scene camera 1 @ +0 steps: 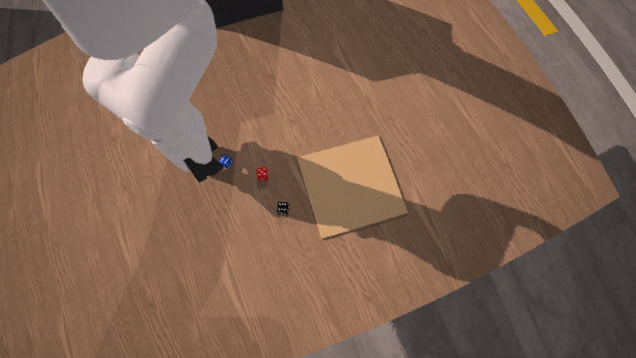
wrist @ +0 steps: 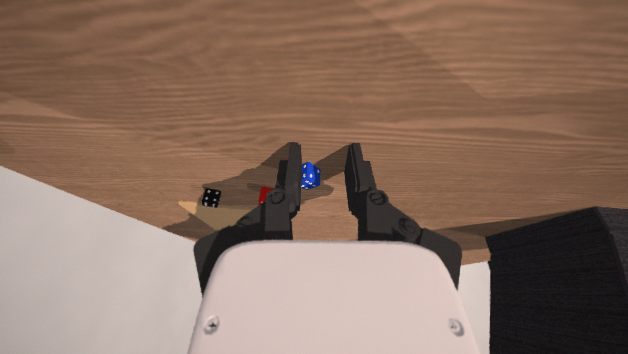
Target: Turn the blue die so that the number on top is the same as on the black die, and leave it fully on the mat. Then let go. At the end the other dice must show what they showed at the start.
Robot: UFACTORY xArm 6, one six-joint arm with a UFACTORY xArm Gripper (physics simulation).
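Places are measured from the arm's base along level axes (x right, y ahead, z up), in centimetres.
Pixels of known places: gripper, fingertip midpoint: (scene camera 1: 212, 160) (wrist: 324, 157).
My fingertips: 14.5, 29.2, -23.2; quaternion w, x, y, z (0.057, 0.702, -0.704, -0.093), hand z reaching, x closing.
Behind a point stands the place of what it marks, as x, y, z.
The blue die (scene camera 1: 226, 161) {12.2, 30.9, -21.9} (wrist: 310, 176) {13.3, 30.1, -22.2} is between the fingers in the wrist view, close by the left finger, with a gap to the right finger. It looks turned cornerwise; its top number is hard to read. My gripper (scene camera 1: 218, 156) {14.5, 29.2, -23.2} (wrist: 324, 157) {14.5, 29.2, -23.2} is partly open and holds nothing. The black die (scene camera 1: 283, 208) {6.1, 41.8, -21.9} (wrist: 211, 197) {6.9, 41.1, -22.5} and the red die (scene camera 1: 262, 174) {7.4, 35.3, -21.9} (wrist: 265, 195) {8.2, 34.8, -22.5} stand apart between the gripper and the mat in the scene view; the left finger partly hides the red die in the wrist view. The tan square mat (scene camera 1: 350, 187) {-4.8, 41.9, -23.1} (wrist: 220, 216) {-2.3, 44.1, -23.1} bears no die.
The wooden table (scene camera 1: 165, 280) {28.1, 45.9, -23.5} (wrist: 425, 100) {19.8, 24.1, -23.5} carries the dice and the mat. A dark block (scene camera 1: 247, 11) {-0.1, 0.3, -21.1} (wrist: 550, 285) {1.3, 2.0, -15.9} is behind the arm in the scene view and at the lower right in the wrist view. Shadows of the arm cross the table and mat.
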